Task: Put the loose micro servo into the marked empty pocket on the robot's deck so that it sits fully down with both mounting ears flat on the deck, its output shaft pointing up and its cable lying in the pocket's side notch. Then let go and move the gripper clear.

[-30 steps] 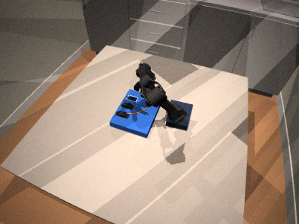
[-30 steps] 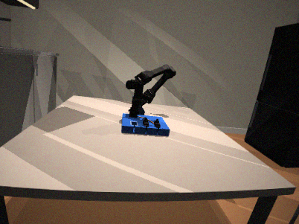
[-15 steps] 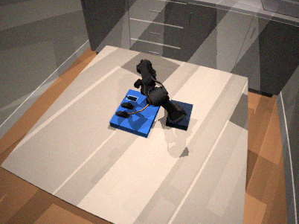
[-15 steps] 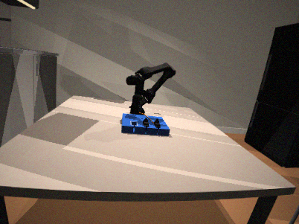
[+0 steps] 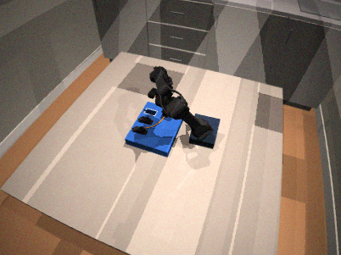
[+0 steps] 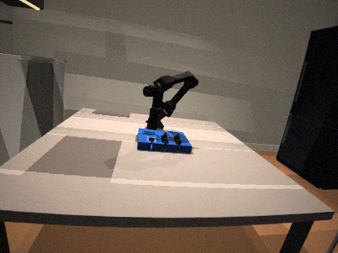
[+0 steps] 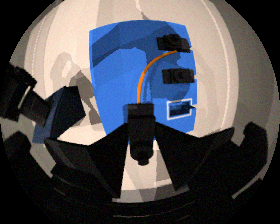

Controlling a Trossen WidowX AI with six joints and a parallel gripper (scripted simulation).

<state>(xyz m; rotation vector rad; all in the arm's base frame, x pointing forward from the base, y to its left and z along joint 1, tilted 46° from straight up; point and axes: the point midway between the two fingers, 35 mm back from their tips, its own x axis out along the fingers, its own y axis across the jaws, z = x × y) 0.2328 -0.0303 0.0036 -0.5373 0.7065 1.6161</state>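
Now: the blue deck 10 cm below my gripper tip, 6 cm to the left of it and 1 cm behind it.
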